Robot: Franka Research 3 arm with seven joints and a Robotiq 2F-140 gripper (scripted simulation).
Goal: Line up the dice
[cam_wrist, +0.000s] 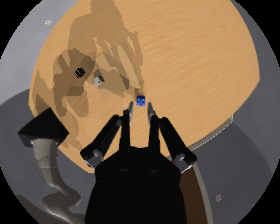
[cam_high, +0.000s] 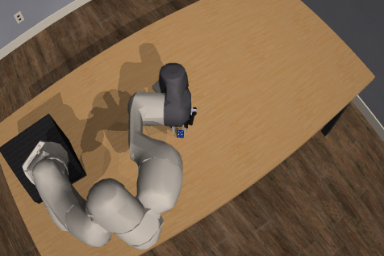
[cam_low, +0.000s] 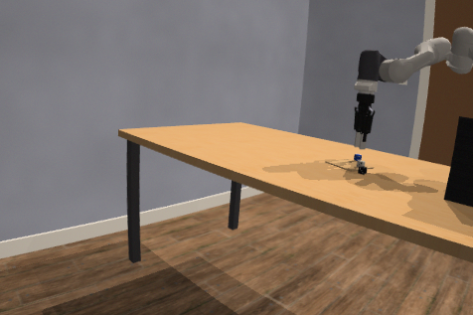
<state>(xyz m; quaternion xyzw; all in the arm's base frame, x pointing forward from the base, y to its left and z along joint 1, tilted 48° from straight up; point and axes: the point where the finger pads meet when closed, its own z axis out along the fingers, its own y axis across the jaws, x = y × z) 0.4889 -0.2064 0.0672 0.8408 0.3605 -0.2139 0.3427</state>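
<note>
Right now my hand is 70 mm above the blue die. The rest, counted from my hand: white die 60 mm behind, 130 mm to the left, 70 mm below; then thin tan mat 10 mm behind, 130 mm to the left, 80 mm below; then black die 90 mm behind, 210 mm to the left, 70 mm below.
</note>
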